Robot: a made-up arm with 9 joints.
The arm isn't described. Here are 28 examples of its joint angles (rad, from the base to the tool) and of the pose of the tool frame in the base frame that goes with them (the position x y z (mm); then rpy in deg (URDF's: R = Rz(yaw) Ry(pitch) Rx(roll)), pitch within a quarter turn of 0, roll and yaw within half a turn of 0).
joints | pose
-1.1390 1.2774 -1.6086 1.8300 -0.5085 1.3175 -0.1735 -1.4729 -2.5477 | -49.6 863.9 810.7 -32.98 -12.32 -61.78
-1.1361 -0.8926 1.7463 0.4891 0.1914 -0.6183 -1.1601 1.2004 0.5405 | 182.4 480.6 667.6 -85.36 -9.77 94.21
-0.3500 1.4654 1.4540 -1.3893 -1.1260 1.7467 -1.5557 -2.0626 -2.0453 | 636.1 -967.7 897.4 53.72 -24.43 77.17
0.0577 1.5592 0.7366 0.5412 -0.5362 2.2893 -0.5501 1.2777 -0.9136 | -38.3 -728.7 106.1 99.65 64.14 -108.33
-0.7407 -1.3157 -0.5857 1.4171 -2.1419 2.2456 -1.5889 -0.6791 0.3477 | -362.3 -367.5 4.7 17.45 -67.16 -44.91
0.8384 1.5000 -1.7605 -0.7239 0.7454 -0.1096 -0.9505 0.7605 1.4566 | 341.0 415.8 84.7 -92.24 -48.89 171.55
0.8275 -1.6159 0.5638 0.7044 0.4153 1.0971 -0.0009 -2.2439 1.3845 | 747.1 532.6 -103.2 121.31 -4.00 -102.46
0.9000 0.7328 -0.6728 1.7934 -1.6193 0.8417 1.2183 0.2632 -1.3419 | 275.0 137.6 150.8 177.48 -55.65 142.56
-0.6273 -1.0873 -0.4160 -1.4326 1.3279 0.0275 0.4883 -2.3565 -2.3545 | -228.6 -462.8 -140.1 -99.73 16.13 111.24
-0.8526 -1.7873 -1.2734 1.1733 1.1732 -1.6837 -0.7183 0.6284 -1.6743 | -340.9 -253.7 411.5 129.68 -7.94 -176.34
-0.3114 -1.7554 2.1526 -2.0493 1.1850 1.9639 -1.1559 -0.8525 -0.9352 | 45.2 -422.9 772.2 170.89 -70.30 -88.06
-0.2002 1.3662 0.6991 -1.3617 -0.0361 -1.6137 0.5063 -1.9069 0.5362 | 152.8 -821.8 16.0 94.34 10.92 5.86
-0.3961 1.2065 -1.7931 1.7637 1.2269 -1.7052 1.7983 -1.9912 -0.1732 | 107.7 -166.9 339.3 145.94 61.42 100.86
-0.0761 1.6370 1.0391 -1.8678 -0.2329 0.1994 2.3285 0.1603 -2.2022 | 786.2 -700.1 386.1 149.85 -17.50 59.67
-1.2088 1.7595 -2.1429 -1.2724 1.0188 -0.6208 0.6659 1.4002 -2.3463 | -42.2 396.4 330.4 -88.63 -36.29 4.05
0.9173 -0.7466 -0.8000 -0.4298 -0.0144 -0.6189 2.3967 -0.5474 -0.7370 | 676.2 -124.3 66.2 155.88 10.96 8.75
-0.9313 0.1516 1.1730 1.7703 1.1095 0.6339 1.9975 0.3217 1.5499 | 148.3 250.9 -66.5 -29.51 -12.36 -130.21
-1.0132 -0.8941 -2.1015 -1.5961 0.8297 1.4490 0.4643 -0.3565 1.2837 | -240.4 -855.8 641.2 67.25 -13.75 130.45
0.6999 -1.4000 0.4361 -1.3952 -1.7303 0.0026 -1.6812 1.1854 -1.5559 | -156.6 340.6 158.2 -101.80 -50.28 177.82
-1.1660 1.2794 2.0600 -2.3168 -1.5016 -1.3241 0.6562 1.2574 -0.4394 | 322.8 -205.3 378.2 12.80 12.57 -95.77
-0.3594 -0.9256 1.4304 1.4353 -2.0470 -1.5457 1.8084 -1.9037 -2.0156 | 420.1 644.5 688.5 -1.42 -15.34 -102.71
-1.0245 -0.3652 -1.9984 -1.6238 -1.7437 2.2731 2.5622 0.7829 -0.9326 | -724.3 -258.2 928.5 53.03 -21.16 -112.17
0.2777 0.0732 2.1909 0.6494 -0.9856 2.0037 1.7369 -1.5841 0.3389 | 533.0 -409.1 799.4 -38.49 -65.23 93.98
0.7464 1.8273 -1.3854 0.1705 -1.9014 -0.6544 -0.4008 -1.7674 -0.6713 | 171.7 -281.2 -146.3 118.89 -65.09 -64.37
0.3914 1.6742 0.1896 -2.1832 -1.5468 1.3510 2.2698 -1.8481 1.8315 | 538.5 -733.4 743.5 -119.01 45.18 64.89
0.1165 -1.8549 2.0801 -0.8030 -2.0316 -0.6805 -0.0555 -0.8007 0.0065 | 51.6 -468.5 935.0 62.05 47.30 84.89
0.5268 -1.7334 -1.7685 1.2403 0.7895 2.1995 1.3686 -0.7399 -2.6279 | -134.1 -798.4 551.2 -24.47 -38.99 81.19
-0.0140 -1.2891 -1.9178 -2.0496 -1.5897 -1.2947 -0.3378 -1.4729 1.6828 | -656.0 -353.0 262.3 152.73 21.64 -4.36
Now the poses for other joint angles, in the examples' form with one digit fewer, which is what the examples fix.
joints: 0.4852 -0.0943 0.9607 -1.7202 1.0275 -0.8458 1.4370 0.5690 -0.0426
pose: 679 225 687 16.2 36.6 92.4
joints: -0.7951 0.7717 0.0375 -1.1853 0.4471 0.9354 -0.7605 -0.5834 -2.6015
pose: 40 -787 -85 -101.9 40.3 157.0
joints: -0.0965 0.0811 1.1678 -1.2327 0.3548 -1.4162 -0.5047 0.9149 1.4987
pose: 653 249 388 -5.3 9.5 -60.8
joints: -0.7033 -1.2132 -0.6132 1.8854 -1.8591 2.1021 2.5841 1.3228 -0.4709
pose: -497 -405 190 -161.8 0.2 -153.8
